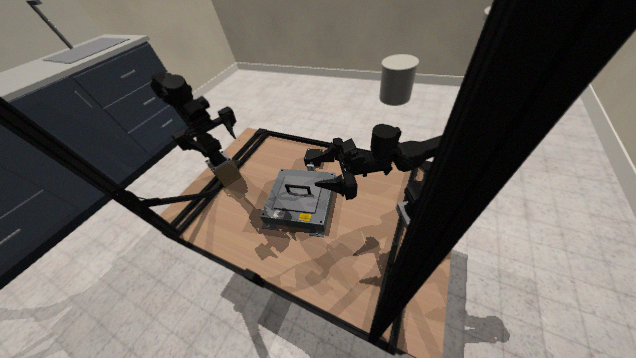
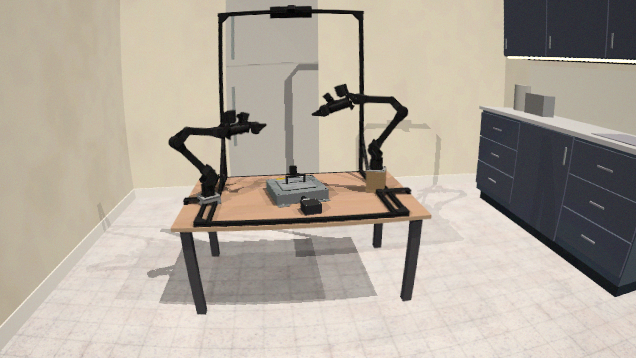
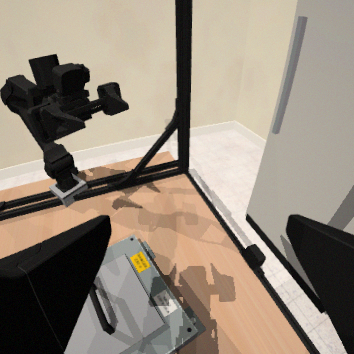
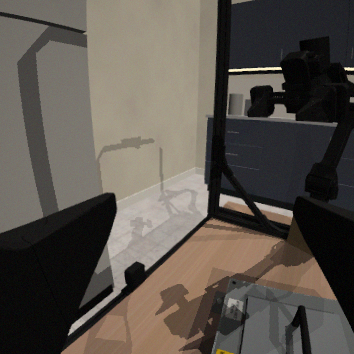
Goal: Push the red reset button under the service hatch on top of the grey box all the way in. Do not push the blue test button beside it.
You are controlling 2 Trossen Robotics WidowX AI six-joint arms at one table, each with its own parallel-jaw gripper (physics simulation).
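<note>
The grey box (image 1: 295,224) (image 2: 295,198) (image 3: 180,321) (image 4: 225,332) sits on the table. Its service hatch (image 1: 295,204) (image 2: 300,186) (image 3: 135,305) (image 4: 265,330) lies flat on top, with a black handle (image 1: 298,185) (image 2: 295,175) (image 3: 104,312) (image 4: 301,320) standing up. The red and blue buttons do not show. My left gripper (image 1: 219,145) (image 2: 314,114) (image 3: 199,223) is open and empty, high above the table and apart from the box. My right gripper (image 1: 316,171) (image 2: 265,126) (image 4: 206,203) is open and empty, also raised well above the box.
A small black block (image 2: 311,206) stands beside the box. The black frame (image 2: 221,90) (image 3: 183,90) (image 4: 220,90) rises from the table (image 1: 280,265) (image 2: 240,210). A wooden block (image 1: 228,175) (image 2: 375,181) is under the left arm's base. A yellow label (image 1: 305,217) (image 3: 140,261) marks the box top.
</note>
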